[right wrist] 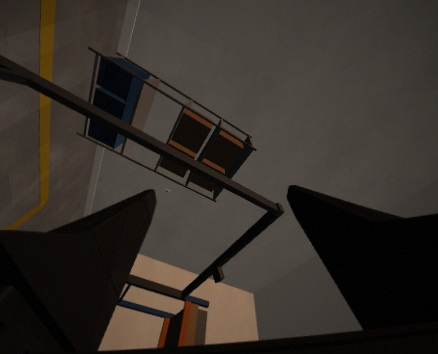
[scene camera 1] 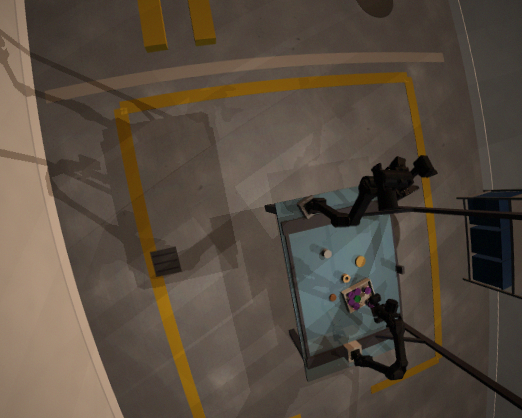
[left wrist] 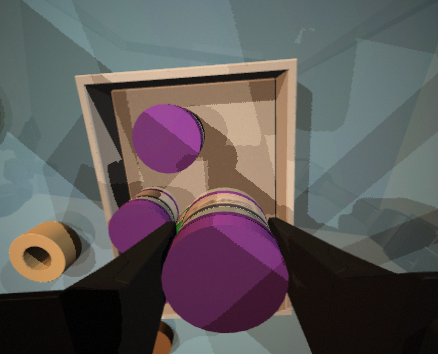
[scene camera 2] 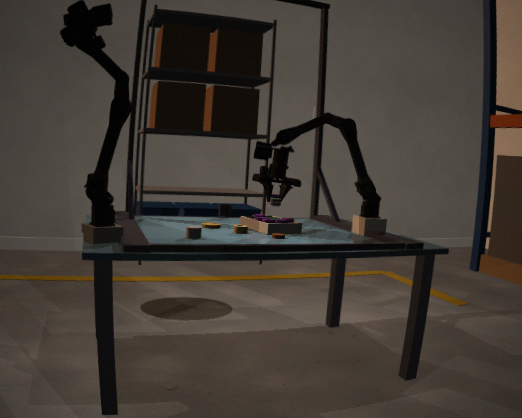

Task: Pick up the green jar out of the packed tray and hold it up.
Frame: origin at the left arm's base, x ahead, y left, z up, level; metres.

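Seen in the pictures: left gripper, fingertip midpoint: (scene camera 1: 369,301) (left wrist: 222,227) (scene camera 2: 273,202); right gripper, fingertip midpoint: (right wrist: 223,193) (scene camera 1: 427,180); left arm's base at its link origin: (scene camera 1: 355,354) (scene camera 2: 369,217); right arm's base at its link origin: (scene camera 1: 310,207) (scene camera 2: 102,224).
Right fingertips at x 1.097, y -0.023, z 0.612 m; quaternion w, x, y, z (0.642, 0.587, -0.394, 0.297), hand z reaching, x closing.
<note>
Offsets run from my right fingertips to a thing's top centre. Level surfaces: height alone.
My left gripper (scene camera 1: 372,303) (scene camera 2: 275,200) (left wrist: 222,227) is shut on a purple-lidded jar @[dx -0.733, dy -0.082, dz -0.546 m] (scene camera 2: 275,202) (left wrist: 225,277) and holds it upright above the tray @[dx -0.714, dy -0.065, dz -0.639 m] (scene camera 1: 346,302) (scene camera 2: 287,228) (left wrist: 185,72). The green jar @[dx -0.720, dy -0.039, dz -0.630 m] (scene camera 1: 357,299) (scene camera 2: 274,218) stands in the tray among purple-lidded jars. In the left wrist view a sliver of the green jar (left wrist: 182,220) shows behind the held jar, which hides the rest. A purple-lidded jar @[dx -0.687, dy -0.118, dz -0.630 m] (left wrist: 168,138) stands near the tray's far end and another @[dx -0.673, dy -0.044, dz -0.630 m] (left wrist: 139,225) beside the left finger. My right gripper (right wrist: 223,193) is open and empty, raised high away from the tray.
On the blue table @[dz -0.679 m] (scene camera 1: 320,320) (scene camera 2: 165,232) outside the tray are a tan ring @[dx -0.576, dy +0.013, dz -0.654 m] (scene camera 1: 343,279) (scene camera 2: 240,230) (left wrist: 61,245), a yellow disc @[dx -0.496, dy -0.108, dz -0.667 m] (scene camera 1: 360,261) (scene camera 2: 211,225), a grey cylinder @[dx -0.387, dy +0.126, dz -0.644 m] (scene camera 1: 326,254) (scene camera 2: 193,233) and an orange-brown disc @[dx -0.685, dy +0.112, dz -0.667 m] (scene camera 1: 333,297) (scene camera 2: 278,236). Dark frame posts rise at the table's back.
</note>
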